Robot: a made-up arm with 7 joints. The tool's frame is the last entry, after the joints. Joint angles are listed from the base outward. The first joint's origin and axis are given. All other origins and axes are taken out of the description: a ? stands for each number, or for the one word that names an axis. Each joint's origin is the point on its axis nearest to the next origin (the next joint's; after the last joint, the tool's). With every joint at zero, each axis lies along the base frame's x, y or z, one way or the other. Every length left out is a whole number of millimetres.
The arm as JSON. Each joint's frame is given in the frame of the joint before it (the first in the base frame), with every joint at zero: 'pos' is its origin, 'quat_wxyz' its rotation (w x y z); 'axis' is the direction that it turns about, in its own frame. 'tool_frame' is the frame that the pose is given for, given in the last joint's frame.
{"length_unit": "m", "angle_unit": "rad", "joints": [
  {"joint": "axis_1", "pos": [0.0, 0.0, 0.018], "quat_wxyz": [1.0, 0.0, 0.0, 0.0], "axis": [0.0, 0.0, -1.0]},
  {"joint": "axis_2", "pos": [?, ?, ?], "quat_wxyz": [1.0, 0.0, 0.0, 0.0], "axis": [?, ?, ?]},
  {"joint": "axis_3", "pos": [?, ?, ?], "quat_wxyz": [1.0, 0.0, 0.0, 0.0], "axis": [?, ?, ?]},
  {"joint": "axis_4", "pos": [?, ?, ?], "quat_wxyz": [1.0, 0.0, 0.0, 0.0], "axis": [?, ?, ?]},
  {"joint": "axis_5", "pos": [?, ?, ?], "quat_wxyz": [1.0, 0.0, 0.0, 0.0], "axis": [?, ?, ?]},
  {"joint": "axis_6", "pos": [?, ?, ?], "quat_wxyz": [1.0, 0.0, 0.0, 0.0], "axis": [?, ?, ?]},
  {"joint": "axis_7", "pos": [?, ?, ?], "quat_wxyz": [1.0, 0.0, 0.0, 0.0], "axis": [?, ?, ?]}
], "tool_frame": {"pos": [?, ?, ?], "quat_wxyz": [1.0, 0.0, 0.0, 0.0]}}
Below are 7 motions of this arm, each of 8 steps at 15 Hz.
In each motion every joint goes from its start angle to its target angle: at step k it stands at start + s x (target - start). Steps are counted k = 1, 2, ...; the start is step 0. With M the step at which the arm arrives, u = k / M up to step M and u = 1 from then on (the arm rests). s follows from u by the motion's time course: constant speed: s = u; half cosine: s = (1 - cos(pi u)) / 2; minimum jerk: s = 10 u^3 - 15 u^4 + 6 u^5.
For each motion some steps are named. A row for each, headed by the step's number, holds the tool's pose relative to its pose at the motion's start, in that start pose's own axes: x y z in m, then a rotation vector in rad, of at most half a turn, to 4 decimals.
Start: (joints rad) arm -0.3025 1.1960 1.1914 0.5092 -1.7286 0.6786 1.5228
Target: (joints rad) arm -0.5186 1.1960 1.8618 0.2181 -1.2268 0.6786 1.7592
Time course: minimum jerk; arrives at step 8
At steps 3, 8:
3: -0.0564 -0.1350 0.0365 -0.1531 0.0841 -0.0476
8: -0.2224 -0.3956 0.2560 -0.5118 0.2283 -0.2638

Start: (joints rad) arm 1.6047 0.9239 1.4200 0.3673 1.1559 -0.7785 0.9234
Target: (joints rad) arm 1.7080 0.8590 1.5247 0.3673 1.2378 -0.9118 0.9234
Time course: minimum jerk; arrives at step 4
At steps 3, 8:
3: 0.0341 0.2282 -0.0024 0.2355 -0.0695 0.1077
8: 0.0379 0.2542 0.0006 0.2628 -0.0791 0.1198

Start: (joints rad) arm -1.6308 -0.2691 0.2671 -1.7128 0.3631 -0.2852 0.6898
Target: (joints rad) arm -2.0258 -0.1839 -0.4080 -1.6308 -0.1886 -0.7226 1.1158
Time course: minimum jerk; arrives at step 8
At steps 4, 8:
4: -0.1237 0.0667 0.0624 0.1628 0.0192 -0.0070
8: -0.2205 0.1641 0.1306 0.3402 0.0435 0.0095

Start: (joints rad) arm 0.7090 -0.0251 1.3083 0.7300 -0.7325 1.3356 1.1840
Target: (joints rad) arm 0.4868 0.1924 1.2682 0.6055 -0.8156 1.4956 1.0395
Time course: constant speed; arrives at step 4
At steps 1, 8:
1: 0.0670 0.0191 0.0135 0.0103 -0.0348 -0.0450
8: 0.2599 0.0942 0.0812 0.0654 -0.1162 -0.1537

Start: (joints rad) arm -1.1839 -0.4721 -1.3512 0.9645 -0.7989 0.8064 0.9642
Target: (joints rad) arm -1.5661 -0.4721 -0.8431 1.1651 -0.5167 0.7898 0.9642
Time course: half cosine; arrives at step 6
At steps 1, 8:
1: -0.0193 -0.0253 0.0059 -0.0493 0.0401 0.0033
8: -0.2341 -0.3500 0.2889 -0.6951 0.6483 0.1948

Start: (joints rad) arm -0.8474 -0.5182 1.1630 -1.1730 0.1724 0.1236 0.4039
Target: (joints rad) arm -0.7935 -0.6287 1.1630 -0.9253 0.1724 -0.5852 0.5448
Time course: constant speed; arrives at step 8
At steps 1, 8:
1: 0.0020 0.0014 -0.0054 -0.0014 -0.0683 0.0362
8: 0.0023 0.0278 -0.0220 0.0036 -0.5071 0.3739

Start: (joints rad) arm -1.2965 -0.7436 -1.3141 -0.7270 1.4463 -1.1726 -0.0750
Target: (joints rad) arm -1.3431 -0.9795 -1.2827 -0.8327 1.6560 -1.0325 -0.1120
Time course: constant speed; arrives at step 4
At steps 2, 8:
2: 0.0351 -0.0601 -0.0602 -0.0346 -0.0360 0.0381
8: 0.0703 -0.1278 -0.1137 -0.0779 -0.0683 0.0881

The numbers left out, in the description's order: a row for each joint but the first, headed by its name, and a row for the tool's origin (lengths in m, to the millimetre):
axis_2: xyz -0.297 0.055 0.0, axis -1.0 0.0 0.0
axis_3: xyz 0.0 0.519 -0.108, axis 0.0 1.0 0.0
axis_4: xyz -0.082 0.0 -0.094, axis -1.0 0.0 0.0
axis_5: xyz 0.0 -0.022 -0.297, axis 0.0 0.0 1.0
axis_6: xyz 0.083 0.477 0.0, axis 0.0 1.0 0.0
axis_7: xyz 0.081 0.0 0.056, axis 1.0 0.0 0.0
tool: xyz 0.0 -0.194 -0.112

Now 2 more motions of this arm.
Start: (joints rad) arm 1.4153 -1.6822 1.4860 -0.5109 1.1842 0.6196 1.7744
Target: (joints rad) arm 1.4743 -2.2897 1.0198 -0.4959 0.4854 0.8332 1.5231
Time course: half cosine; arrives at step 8
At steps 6, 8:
6: -0.0676 -0.0971 -0.0975 -0.2776 0.0234 -0.0111
8: -0.0900 -0.0978 -0.1233 -0.3049 0.0403 -0.0010

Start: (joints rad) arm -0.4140 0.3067 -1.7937 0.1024 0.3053 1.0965 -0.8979
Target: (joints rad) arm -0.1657 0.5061 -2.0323 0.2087 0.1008 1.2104 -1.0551
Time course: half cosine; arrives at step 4
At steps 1, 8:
1: 0.0214 0.0085 -0.0138 -0.0481 0.0342 -0.0234
8: 0.1178 0.0402 -0.0837 -0.3049 0.1981 -0.1455

